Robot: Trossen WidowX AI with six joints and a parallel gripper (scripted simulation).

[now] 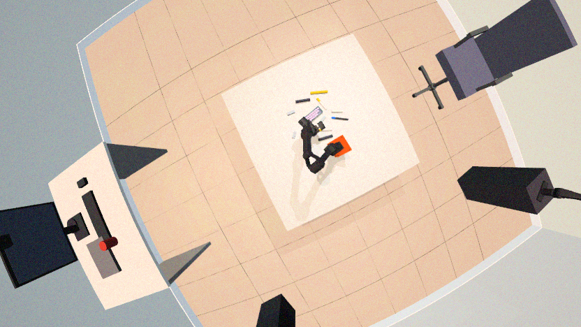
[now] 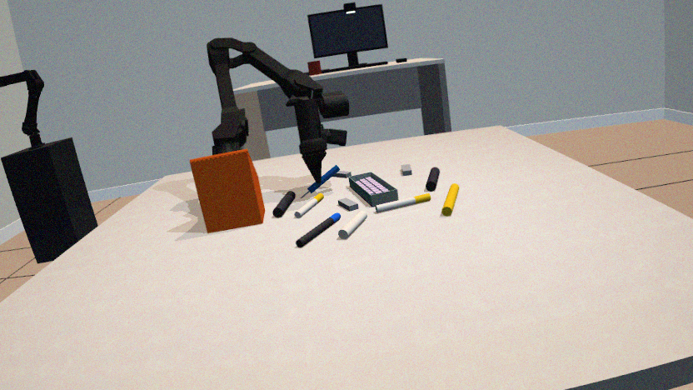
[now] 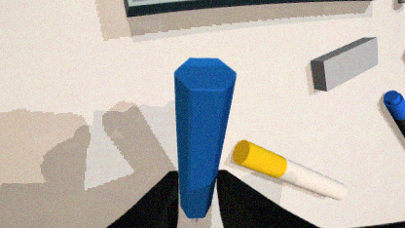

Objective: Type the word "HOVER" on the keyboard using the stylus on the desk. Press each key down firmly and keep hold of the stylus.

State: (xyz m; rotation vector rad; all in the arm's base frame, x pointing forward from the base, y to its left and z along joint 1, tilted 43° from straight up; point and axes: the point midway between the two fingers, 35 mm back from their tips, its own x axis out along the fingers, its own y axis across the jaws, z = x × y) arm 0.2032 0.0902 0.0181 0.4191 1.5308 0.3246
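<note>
Now: gripper tip 130 mm to the left of the grey eraser, 50 mm short of it and 20 mm above it. From my gripper tip the other things lie so: black blue-capped pen 230 mm to the right, 20 mm below, 10 mm behind; then blue stylus 20 mm behind, 10 mm below; then white cylinder 260 mm to the right, 40 mm ahead, 20 mm below.
</note>
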